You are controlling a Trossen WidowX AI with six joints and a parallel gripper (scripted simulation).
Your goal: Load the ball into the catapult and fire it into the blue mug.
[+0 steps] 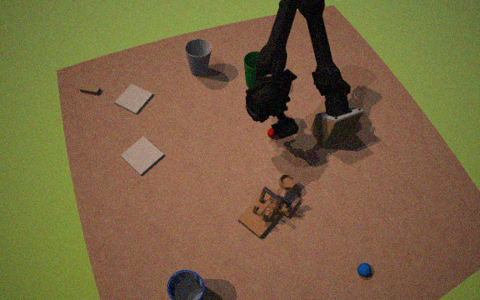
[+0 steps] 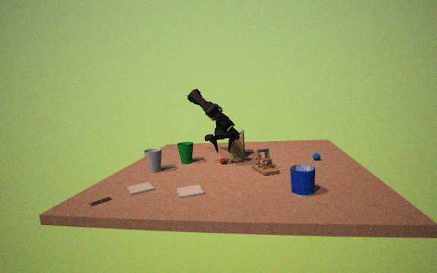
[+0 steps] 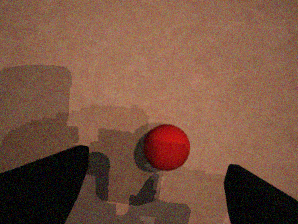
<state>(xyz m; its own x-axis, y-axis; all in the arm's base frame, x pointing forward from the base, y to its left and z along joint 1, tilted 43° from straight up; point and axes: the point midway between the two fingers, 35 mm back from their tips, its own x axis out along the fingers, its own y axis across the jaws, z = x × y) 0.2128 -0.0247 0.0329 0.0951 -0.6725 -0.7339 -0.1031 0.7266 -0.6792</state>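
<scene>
The red ball is 60 mm below my gripper tip, 20 mm behind it and 10 mm to the right of it. From my gripper tip the other things lie so: grey cup 360 mm to the right, 140 mm ahead, 40 mm below; green cup 240 mm to the right, 40 mm below, 40 mm behind; wooden catapult 220 mm to the left, 60 mm ahead, 20 mm below.
</scene>
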